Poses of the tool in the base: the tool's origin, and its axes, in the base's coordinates. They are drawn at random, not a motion.
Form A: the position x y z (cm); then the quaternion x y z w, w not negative.
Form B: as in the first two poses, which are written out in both.
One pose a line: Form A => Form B
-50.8, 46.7, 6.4, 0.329, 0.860, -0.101, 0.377 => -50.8, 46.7, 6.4, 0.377, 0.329, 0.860, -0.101
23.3, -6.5, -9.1, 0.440, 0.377, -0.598, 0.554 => 23.3, -6.5, -9.1, 0.554, 0.440, 0.377, -0.598
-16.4, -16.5, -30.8, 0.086, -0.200, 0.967, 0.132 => -16.4, -16.5, -30.8, 0.132, 0.086, -0.200, 0.967
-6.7, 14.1, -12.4, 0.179, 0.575, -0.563, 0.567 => -6.7, 14.1, -12.4, 0.567, 0.179, 0.575, -0.563
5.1, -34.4, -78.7, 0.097, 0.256, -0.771, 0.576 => 5.1, -34.4, -78.7, 0.576, 0.097, 0.256, -0.771
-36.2, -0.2, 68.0, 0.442, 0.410, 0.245, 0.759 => -36.2, -0.2, 68.0, 0.759, 0.442, 0.410, 0.245
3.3, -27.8, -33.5, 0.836, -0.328, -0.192, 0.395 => 3.3, -27.8, -33.5, 0.395, 0.836, -0.328, -0.192
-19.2, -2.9, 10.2, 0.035, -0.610, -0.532, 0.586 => -19.2, -2.9, 10.2, 0.586, 0.035, -0.610, -0.532
